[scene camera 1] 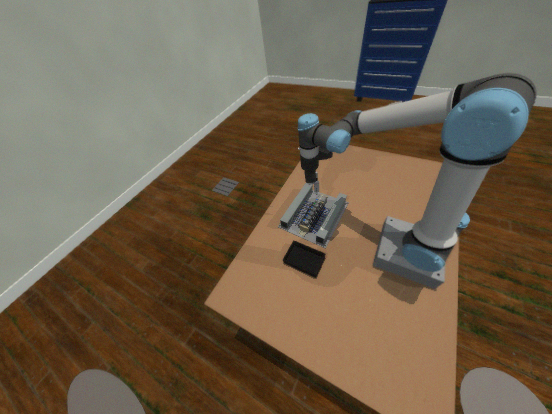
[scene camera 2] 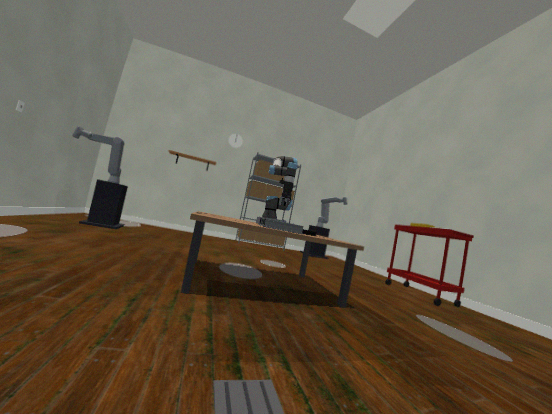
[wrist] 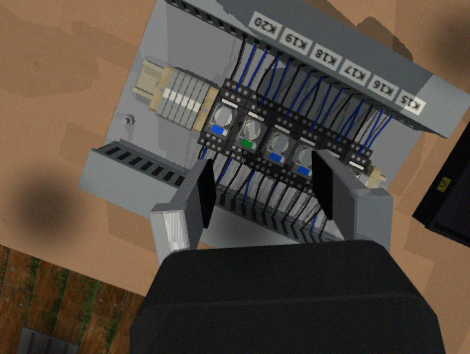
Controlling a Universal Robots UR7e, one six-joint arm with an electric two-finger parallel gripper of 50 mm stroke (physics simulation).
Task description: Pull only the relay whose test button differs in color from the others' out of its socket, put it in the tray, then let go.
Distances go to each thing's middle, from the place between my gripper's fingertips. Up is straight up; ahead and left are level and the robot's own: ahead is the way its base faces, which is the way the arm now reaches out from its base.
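There is the relay panel [scene camera 1: 294, 229], 20 mm to the left of my hand and, from that same hand, 190 mm below.
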